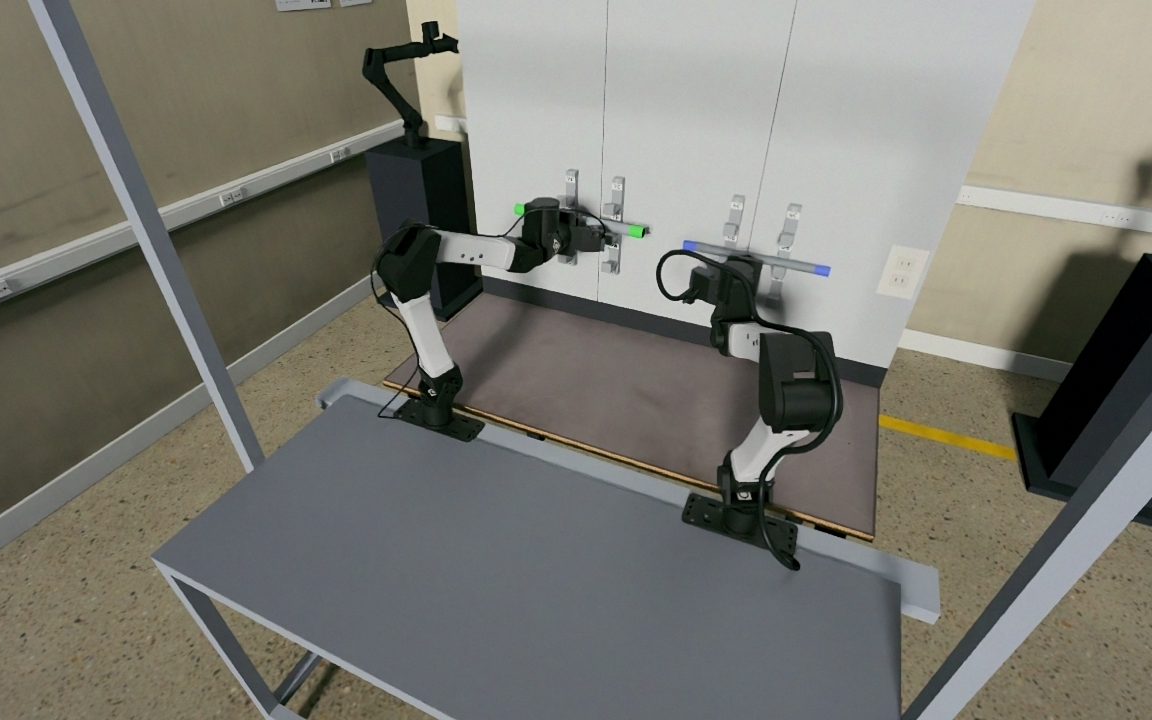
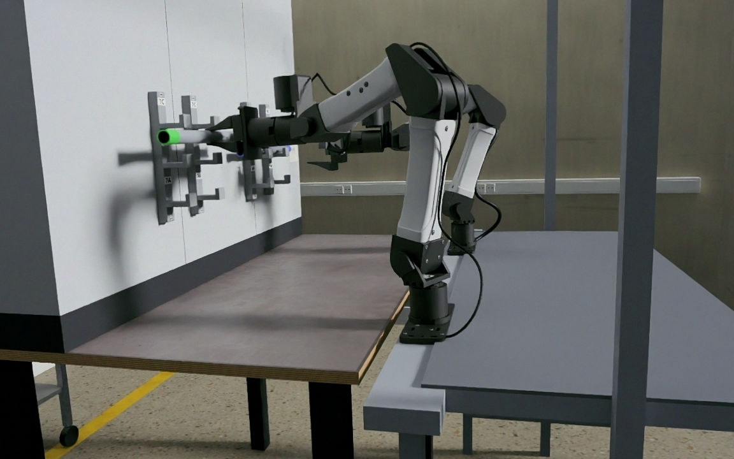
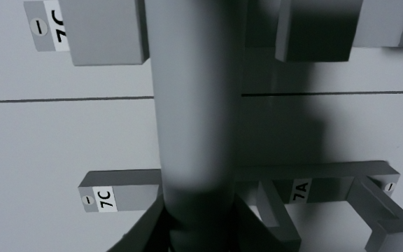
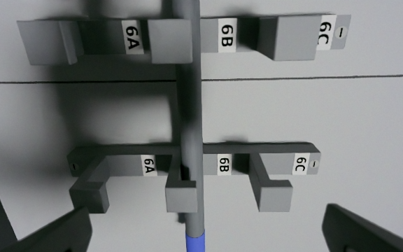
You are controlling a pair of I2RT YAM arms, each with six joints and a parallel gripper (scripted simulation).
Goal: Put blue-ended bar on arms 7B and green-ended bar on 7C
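The blue-ended bar lies 120 mm ahead of my right hand and 10 mm below it. From my right hand the other things lie so: white wall panel 270 mm ahead, 210 mm to the left, 150 mm above; then wall socket plate 160 mm ahead, 300 mm to the right; then green-ended bar 60 mm ahead, 410 mm to the left, 20 mm above.
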